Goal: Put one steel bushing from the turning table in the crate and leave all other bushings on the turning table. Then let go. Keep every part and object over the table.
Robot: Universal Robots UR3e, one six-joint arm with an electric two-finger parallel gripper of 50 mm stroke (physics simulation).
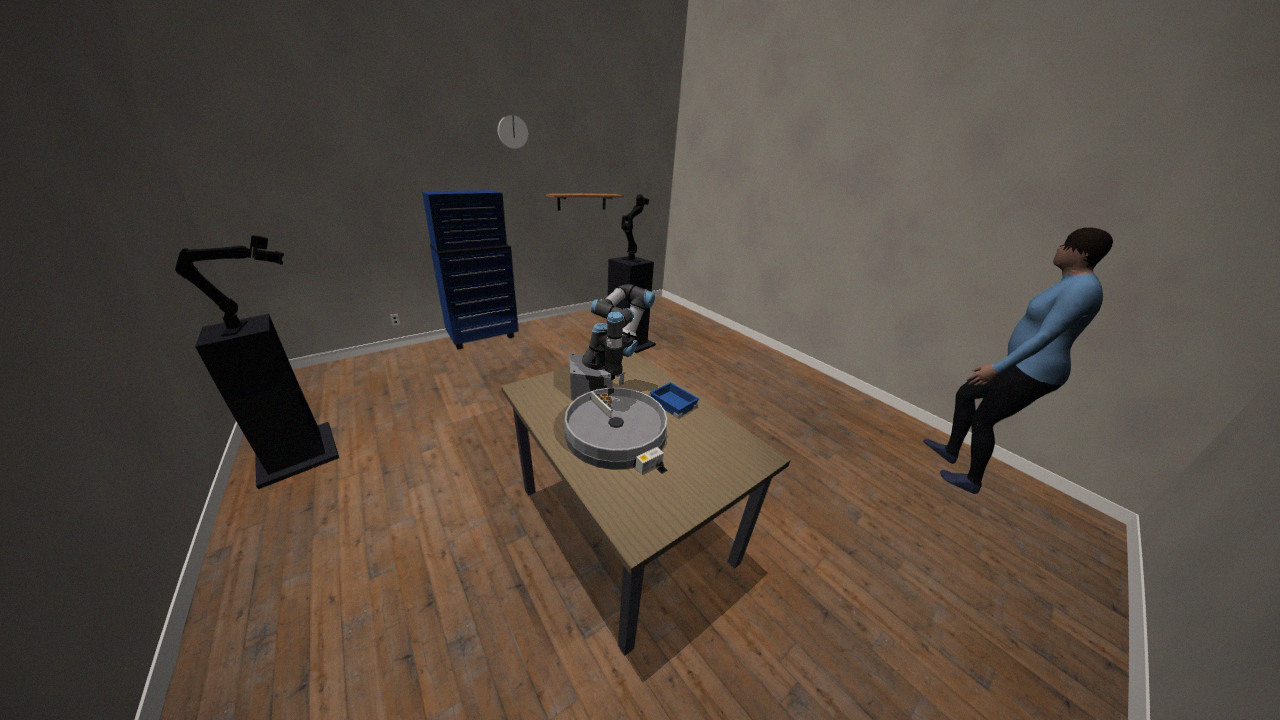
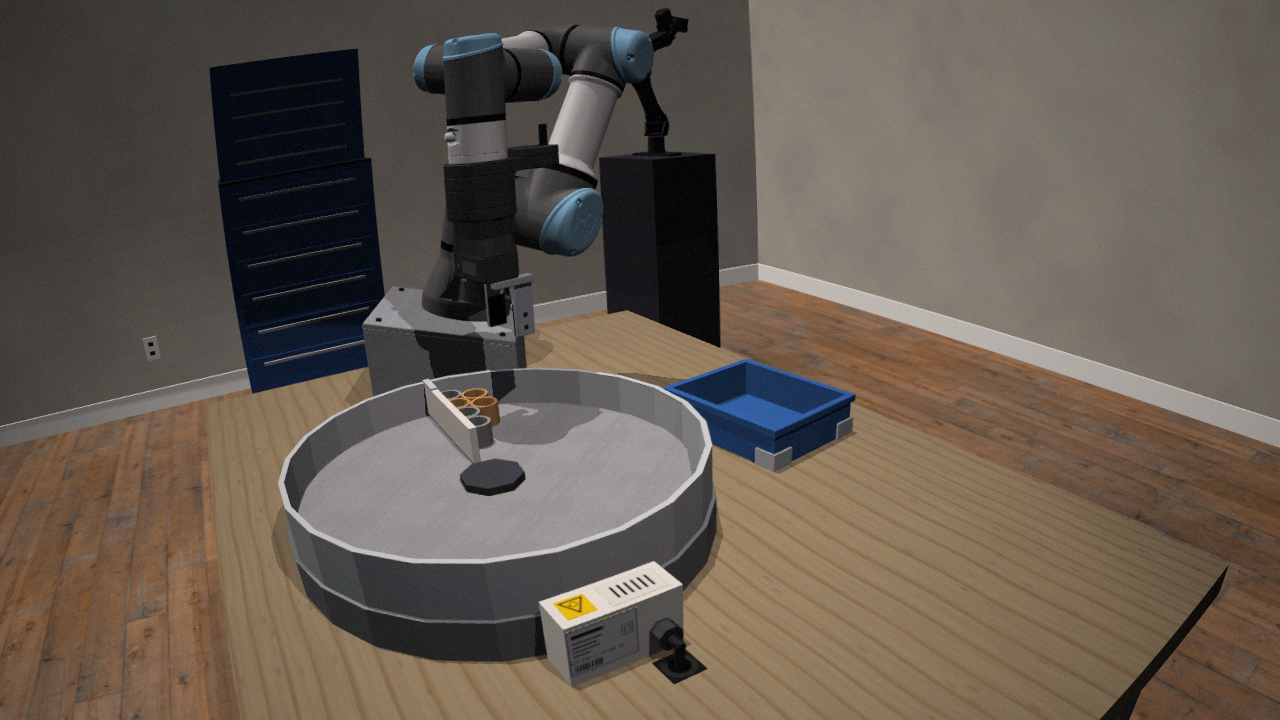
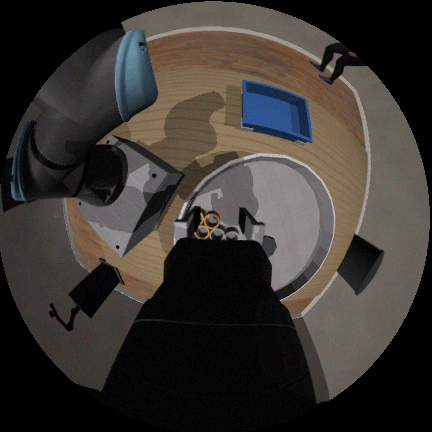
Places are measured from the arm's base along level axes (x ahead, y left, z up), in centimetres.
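Where they show: gripper, fingertip midpoint: [image 1: 617,382] [image 2: 510,329] [image 3: 219,214]; arm's base at its link origin: [image 1: 594,363] [image 2: 465,307] [image 3: 105,175].
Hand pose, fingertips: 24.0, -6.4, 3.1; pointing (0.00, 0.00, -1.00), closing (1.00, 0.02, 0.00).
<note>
Each offset is from my fingertips to the centre of the thing, as dx, dy, dz. "spot": to the spot under its first point.
The grey round turning table {+11.7, -10.5, -10.6} [image 1: 631,436] [image 2: 572,501] [image 3: 295,200] has a raised rim. Several bushings stand on it in a cluster along a pale bar {spot: +1.8, -9.4, -7.5} [image 2: 452,420]. A grey steel bushing {spot: +4.5, -7.2, -8.7} [image 2: 483,432] [image 3: 232,234] stands at the end nearest the hub, with another steel bushing [image 3: 217,233] beside it. Copper-coloured bushings {spot: +0.0, -4.2, -8.4} [image 2: 486,410] [image 3: 212,220] stand further out. My gripper [image 2: 510,310] [image 3: 219,214] is open and empty, pointing down, above the cluster and higher than the rim. The blue crate {+13.7, +25.2, -13.3} [image 1: 674,397] [image 2: 729,431] [image 3: 275,112] is empty; the gripper is well away from it.
A dark hub {+11.7, -10.5, -10.1} [image 2: 492,476] sits in the turning table's centre. A white box {spot: +36.5, -16.0, -10.3} [image 1: 649,460] [image 2: 613,626] with a warning label stands against its outer side. The arm's grey base block [image 2: 407,358] [image 3: 145,200] is close behind the turning table. A person [image 1: 1056,331] is beyond the table.
</note>
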